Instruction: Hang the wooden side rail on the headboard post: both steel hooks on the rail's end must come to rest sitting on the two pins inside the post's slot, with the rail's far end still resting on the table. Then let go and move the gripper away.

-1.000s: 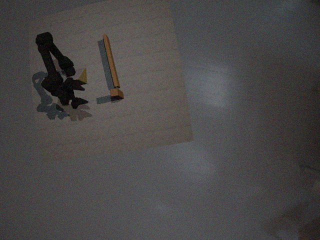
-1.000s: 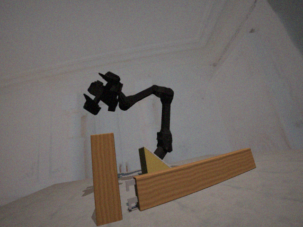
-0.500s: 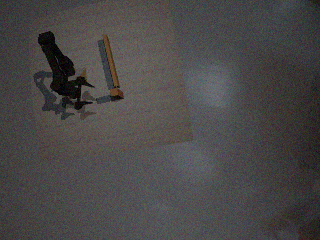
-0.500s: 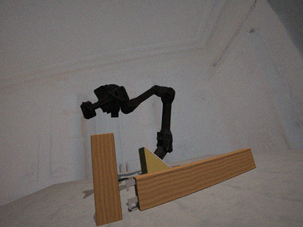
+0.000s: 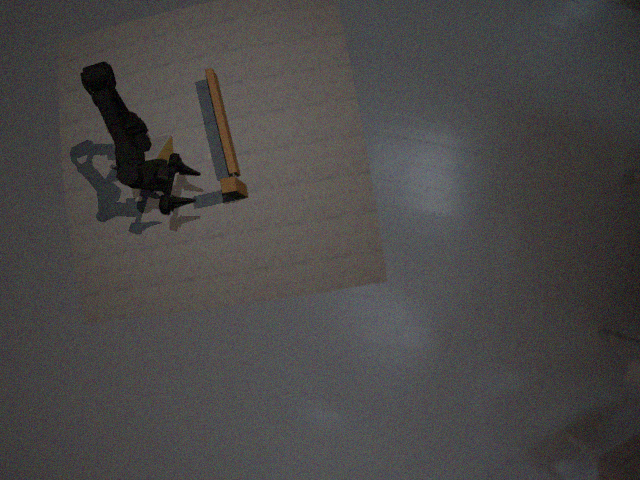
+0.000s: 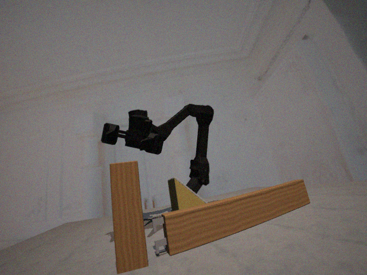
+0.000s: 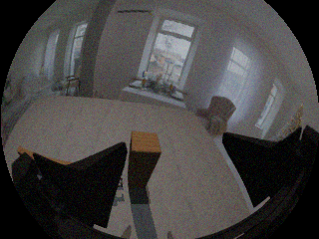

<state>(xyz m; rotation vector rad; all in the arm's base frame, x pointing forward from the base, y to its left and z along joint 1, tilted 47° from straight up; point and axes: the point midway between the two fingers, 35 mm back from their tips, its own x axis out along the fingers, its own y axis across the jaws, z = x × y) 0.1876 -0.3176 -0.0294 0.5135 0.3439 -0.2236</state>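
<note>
My gripper tip is now 80 mm short of the headboard post and 170 mm above it.
</note>
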